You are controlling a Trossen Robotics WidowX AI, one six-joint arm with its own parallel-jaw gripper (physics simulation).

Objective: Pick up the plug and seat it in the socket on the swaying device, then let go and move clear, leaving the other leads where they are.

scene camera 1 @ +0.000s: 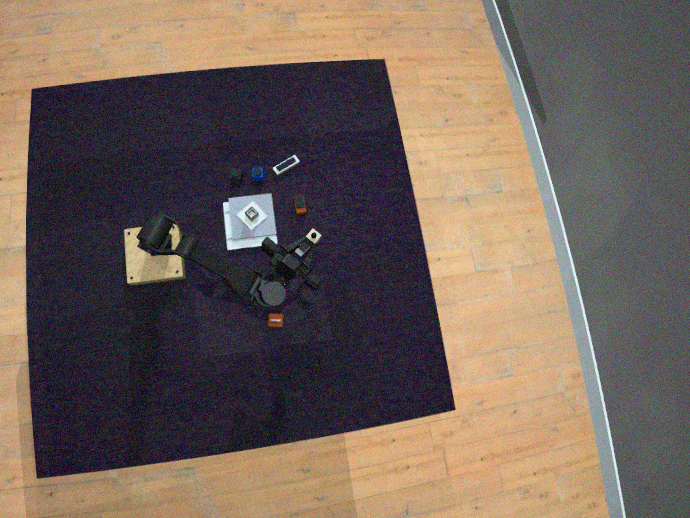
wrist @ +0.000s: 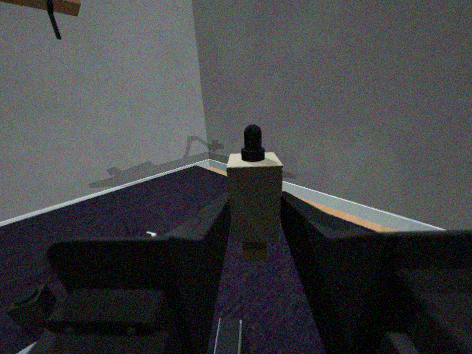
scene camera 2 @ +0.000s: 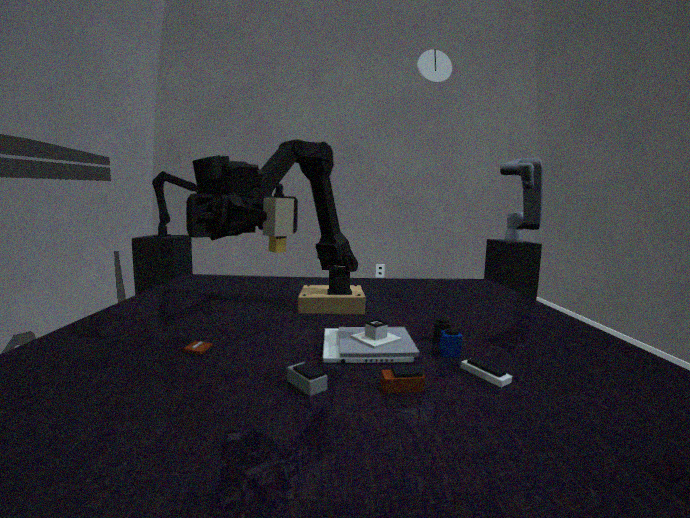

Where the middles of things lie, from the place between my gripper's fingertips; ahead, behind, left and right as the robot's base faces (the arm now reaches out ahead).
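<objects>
There is the device (scene camera 2: 376, 339), and my gripper is 220 mm above it, 150 mm past it and 170 mm to the right of it.
</objects>
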